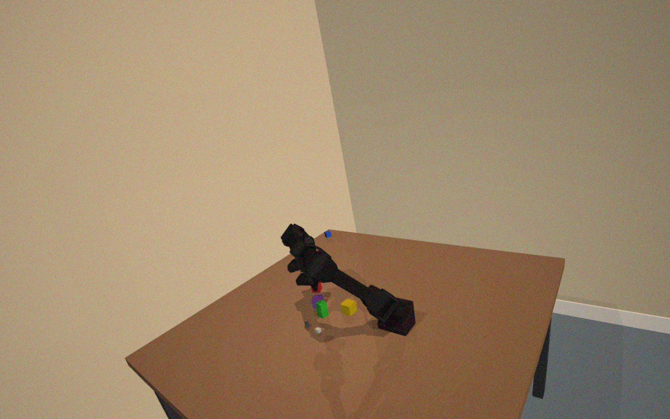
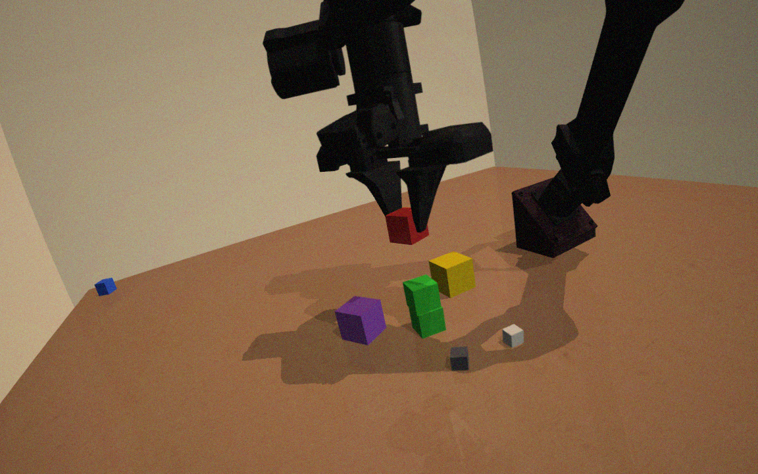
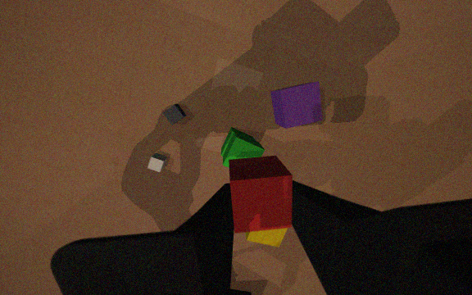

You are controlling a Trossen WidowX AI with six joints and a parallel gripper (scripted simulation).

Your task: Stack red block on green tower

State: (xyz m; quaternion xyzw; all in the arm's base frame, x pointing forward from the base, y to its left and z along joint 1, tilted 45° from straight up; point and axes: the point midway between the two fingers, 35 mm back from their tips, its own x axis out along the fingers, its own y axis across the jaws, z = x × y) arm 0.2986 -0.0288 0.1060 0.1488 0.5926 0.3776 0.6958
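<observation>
My gripper tip is 10 cm above the purple cube, 6 cm short of it and 4 cm to the left of it. Round my gripper tip: red block 1 cm above; then yellow block 10 cm below, 9 cm behind, 6 cm to the right; then small grey cube 11 cm below, 8 cm to the left, 1 cm ahead.
</observation>
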